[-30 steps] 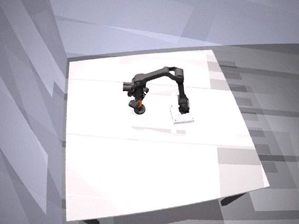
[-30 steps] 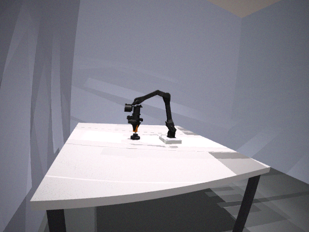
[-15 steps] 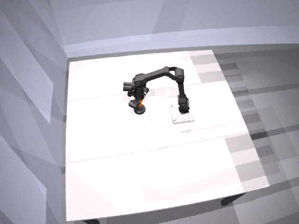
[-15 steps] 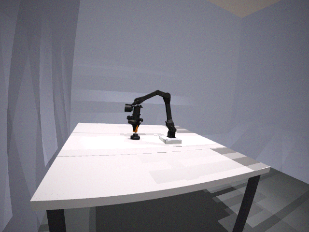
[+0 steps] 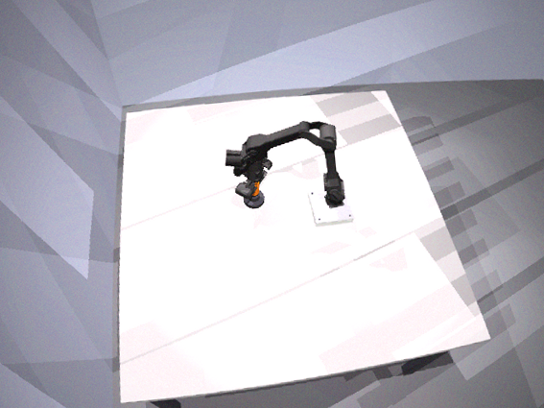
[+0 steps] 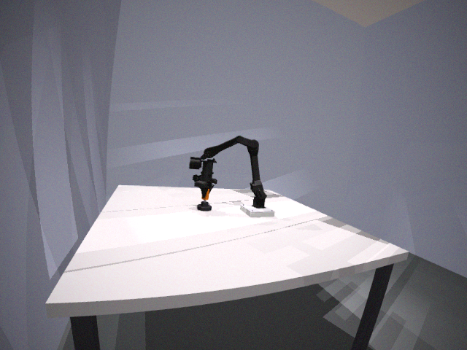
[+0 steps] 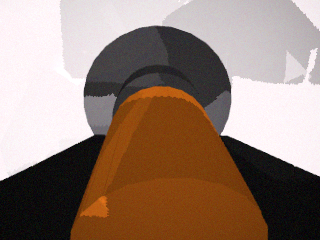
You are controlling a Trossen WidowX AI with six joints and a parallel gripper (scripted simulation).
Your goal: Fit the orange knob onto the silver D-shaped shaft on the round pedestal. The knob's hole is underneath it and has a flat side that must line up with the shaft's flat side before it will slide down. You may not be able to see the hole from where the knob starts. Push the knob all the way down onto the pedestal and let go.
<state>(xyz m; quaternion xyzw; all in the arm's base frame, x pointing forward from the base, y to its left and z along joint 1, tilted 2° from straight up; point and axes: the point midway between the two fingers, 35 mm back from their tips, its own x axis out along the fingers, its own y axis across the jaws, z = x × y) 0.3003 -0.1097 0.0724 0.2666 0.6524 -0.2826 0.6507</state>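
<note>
Right now the pedestal is 4 cm below my gripper tip. Round my gripper tip: orange knob: 3 cm above.
</note>
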